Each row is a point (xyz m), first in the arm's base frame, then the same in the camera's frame.
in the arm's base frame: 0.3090 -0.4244 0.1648
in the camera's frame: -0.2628 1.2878 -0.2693
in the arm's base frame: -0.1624 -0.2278 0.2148
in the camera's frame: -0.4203 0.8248 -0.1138
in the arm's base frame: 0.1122 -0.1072 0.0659
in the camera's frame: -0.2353 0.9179 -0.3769
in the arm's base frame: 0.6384 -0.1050 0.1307
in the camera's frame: -0.1998 1.3170 -0.7242
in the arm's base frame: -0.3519 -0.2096 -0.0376
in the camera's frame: -0.2112 0.6210 0.0076
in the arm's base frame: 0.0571 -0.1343 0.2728
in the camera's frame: -0.4451 0.9380 -0.3303
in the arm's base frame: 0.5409 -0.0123 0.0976
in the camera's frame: -0.1952 1.1786 -0.7294
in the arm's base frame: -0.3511 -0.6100 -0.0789
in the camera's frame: -0.1302 0.8712 0.3124
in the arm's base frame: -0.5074 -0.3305 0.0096
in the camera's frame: -0.2744 0.5945 0.1982
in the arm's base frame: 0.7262 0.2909 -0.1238
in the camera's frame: 0.0253 1.0732 -1.0693
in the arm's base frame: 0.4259 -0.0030 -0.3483
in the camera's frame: 0.2178 0.9951 -0.6406
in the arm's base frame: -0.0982 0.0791 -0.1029
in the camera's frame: -0.1289 0.6079 -0.3732
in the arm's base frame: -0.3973 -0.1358 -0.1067
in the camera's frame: -0.1598 0.5257 -0.0155
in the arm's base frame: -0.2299 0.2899 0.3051
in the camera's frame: -0.5736 0.4602 -0.4664
